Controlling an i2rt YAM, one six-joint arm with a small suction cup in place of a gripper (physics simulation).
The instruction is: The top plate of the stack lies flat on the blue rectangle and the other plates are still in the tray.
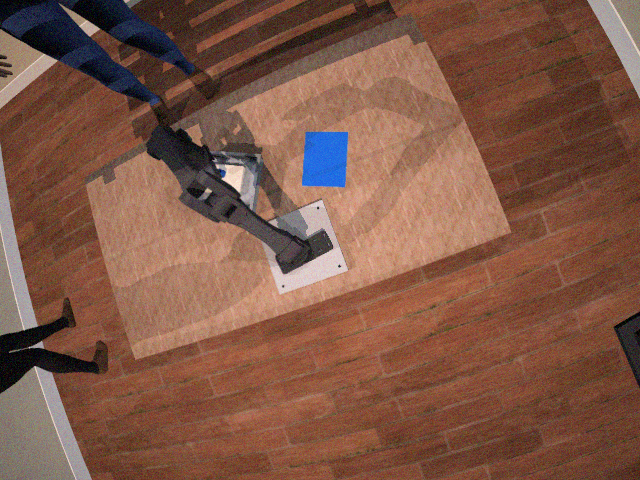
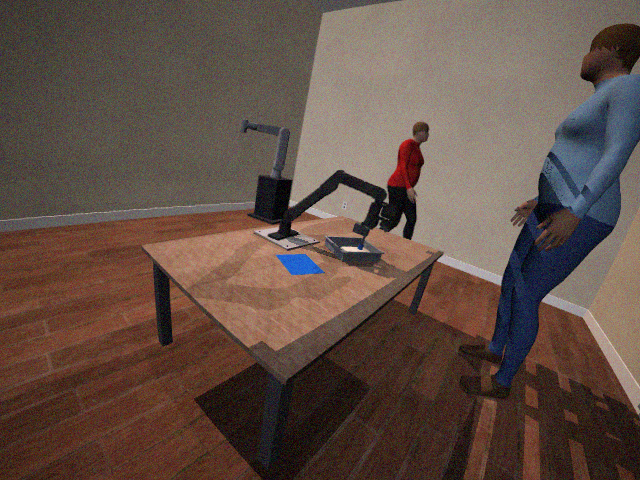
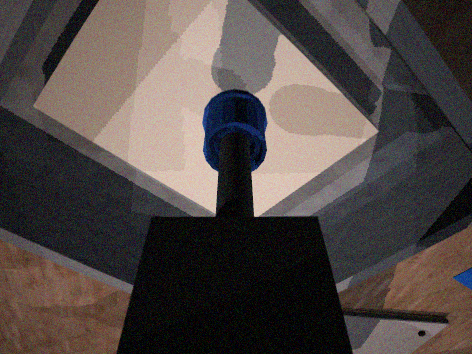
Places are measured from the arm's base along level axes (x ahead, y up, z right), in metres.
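Where they show: hand, tool point: (image 1: 222,174) (image 2: 359,248) (image 3: 234,119); arm's base, link origin: (image 1: 304,252) (image 2: 283,234).
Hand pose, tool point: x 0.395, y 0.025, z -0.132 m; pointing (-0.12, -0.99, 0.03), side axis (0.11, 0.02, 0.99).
Note:
Each offset is from my tool point to the top centre of the thing. "pt": to the spot under its first point.
The grey tray @[dy +0.013, dx -0.039, dz -0.002 m] (image 1: 252,187) (image 2: 352,258) (image 3: 97,189) stands on the table left of the arm's base. My gripper, a blue suction cup (image 1: 222,172) (image 2: 361,246) (image 3: 234,112), points down inside the tray, close over the top plate near its middle. I cannot tell whether it touches the plate. It holds nothing. The blue rectangle @[pt dy -0.037, dx -0.139, dz +0.352 m] (image 1: 325,158) (image 2: 299,264) lies bare on the table, to the right of the tray.
The arm's white base plate (image 1: 320,273) (image 2: 290,242) sits between the tray and the table's front edge. A person in blue (image 2: 528,286) stands close to the tray side of the table. A person in red (image 2: 409,176) and a second robot arm (image 2: 272,190) are farther back.

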